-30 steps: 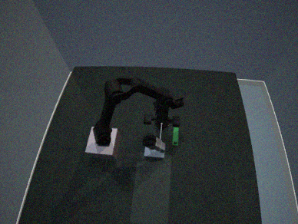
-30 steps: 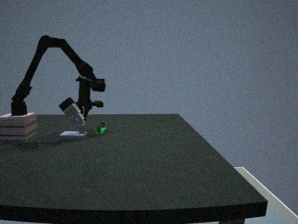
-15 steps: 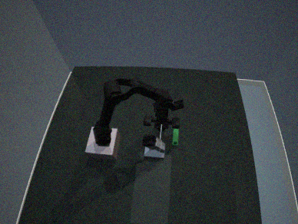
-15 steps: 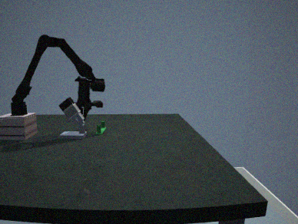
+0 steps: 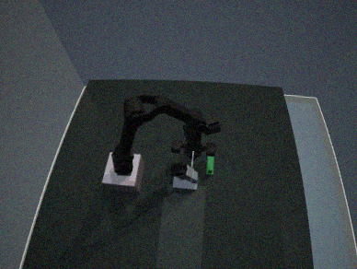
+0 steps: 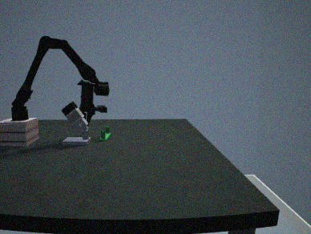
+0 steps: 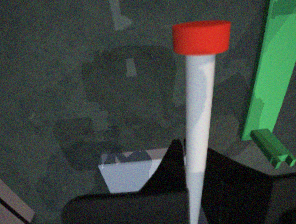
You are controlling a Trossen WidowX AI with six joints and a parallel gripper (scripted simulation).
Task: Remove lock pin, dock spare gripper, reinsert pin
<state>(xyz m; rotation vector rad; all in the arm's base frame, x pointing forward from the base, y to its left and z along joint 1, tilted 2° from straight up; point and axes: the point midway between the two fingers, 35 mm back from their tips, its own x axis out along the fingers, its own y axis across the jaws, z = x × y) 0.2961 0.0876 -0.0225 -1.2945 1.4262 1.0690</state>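
Now: the grey mount socket 20 mm behind my gripper tip and 90 mm to the right of it. Also, from my gripper tip: green rest: 90 mm ahead, 20 mm to the left, 30 mm below; spare gripper: 30 mm behind, 90 mm to the right, 70 mm above.
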